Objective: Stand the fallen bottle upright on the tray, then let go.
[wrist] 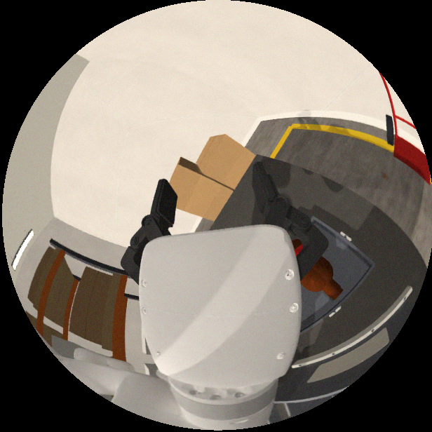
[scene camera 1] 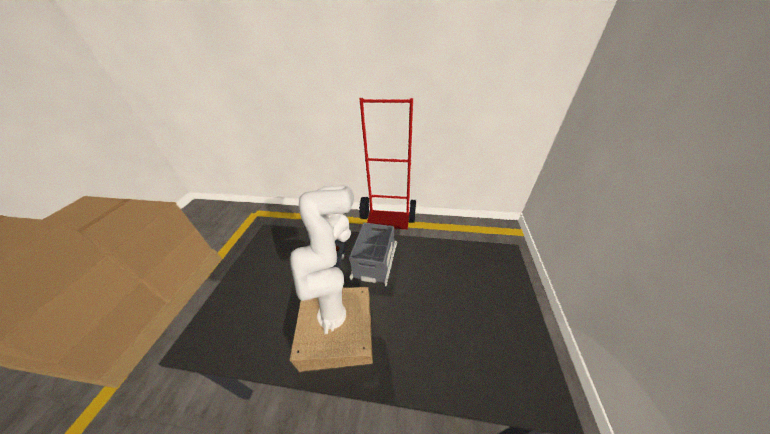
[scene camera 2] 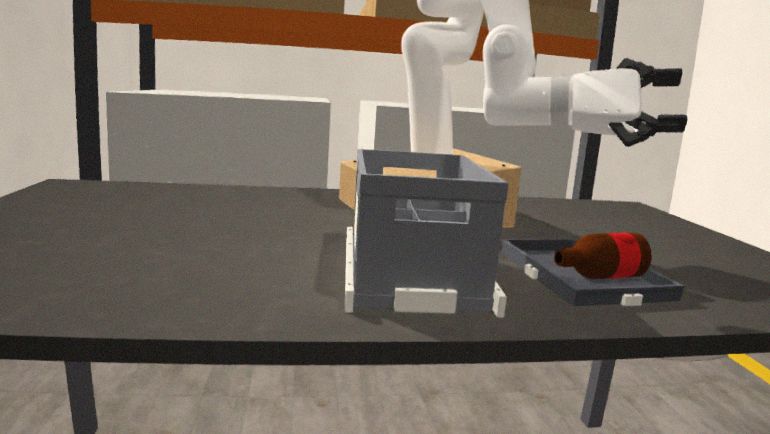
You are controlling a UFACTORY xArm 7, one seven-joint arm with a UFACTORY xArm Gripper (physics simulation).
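Places are measured from the arm's base along level axes (x up, y ahead, z left), in centimetres.
Where they show: gripper, fingertip midpoint: (scene camera 2: 683, 99); arm's base, link origin: (scene camera 1: 331, 315).
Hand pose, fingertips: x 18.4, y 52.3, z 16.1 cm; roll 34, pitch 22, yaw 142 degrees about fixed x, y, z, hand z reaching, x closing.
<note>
Things, the pixels of their centre, and the offset from my fingertips. "*": a spot on its surface instead. Level surfaces: height alone.
- brown bottle, body centre: (scene camera 2: 598, 256) dy -6.1, dx -25.9, dz -5.9 cm
- dark grey tray, surface spot: (scene camera 2: 598, 295) * dy +2.9, dx -28.6, dz -13.0 cm
- tall grey crate, body centre: (scene camera 2: 416, 219) (scene camera 1: 373, 251) dy -14.0, dx -21.3, dz -35.2 cm
- black table, surface height: dx -30.0 cm
A brown bottle (scene camera 2: 598, 257) (wrist: 318, 275) with a red label lies on its side in the dark grey tray (scene camera 2: 598, 295) (wrist: 351, 265), its neck toward the crate. In the wrist view part of the bottle is hidden behind my gripper. In scene camera 1 the arm hides most of the bottle and tray. My gripper (scene camera 2: 670, 100) (wrist: 210, 178) is open, with nothing between its fingers. It is held level, well above the bottle and tray and apart from them, its fingers pointing sideways, one above the other in scene camera 2.
A tall grey crate (scene camera 1: 368, 270) (scene camera 2: 425, 253) with inner dividers stands beside the tray, with white blocks around its base. The arm stands on a wooden base (scene camera 1: 350, 345) (scene camera 2: 509, 196). A red hand truck (scene camera 1: 389, 160) stands beyond the black table (scene camera 1: 458, 323) (scene camera 2: 215, 269). Cardboard boxes (scene camera 1: 80, 301) (wrist: 225, 160) lie off one side.
</note>
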